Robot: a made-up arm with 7 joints.
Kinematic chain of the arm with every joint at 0, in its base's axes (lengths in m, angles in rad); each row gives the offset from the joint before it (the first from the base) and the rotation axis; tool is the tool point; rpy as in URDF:
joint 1: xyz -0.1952 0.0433 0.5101 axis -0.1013 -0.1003 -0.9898
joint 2: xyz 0.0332 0 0.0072 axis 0.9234 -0.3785 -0.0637
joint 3: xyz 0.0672 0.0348 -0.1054 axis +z
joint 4: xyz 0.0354 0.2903 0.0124 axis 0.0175 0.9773 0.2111
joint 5: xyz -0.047 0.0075 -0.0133 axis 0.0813 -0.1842 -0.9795
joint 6: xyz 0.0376 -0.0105 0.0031 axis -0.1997 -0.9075 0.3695
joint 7: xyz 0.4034 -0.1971 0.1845 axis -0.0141 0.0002 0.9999
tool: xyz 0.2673 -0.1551 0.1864 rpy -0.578 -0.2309 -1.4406
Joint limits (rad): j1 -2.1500..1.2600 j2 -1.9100..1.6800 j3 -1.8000..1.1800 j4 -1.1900..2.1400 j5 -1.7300..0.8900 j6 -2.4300..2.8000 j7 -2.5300..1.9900
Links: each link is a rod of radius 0.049 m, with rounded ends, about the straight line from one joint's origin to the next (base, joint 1, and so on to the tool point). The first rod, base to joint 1, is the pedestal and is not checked.
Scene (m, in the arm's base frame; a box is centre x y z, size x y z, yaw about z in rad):
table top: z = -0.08
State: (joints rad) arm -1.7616 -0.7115 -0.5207 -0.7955 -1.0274 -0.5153 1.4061
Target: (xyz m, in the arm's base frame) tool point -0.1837 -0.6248 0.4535
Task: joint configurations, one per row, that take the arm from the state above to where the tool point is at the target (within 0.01 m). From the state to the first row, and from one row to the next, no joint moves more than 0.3 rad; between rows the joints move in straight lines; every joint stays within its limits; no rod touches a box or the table.
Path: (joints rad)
1: -1.8393 -0.7525 -0.3465 -0.8321 -1.1043 -0.2322 1.5229
2: -1.9170 -0.7935 -0.1723 -0.8687 -1.1812 0.0508 1.6397
3: -1.9946 -0.8345 0.0018 -0.9053 -1.2581 0.3339 1.7564
4: -2.0723 -0.8755 0.1760 -0.9419 -1.3350 0.6170 1.8732
5: -2.1500 -0.9165 0.3502 -0.9784 -1.4120 0.9000 1.9900

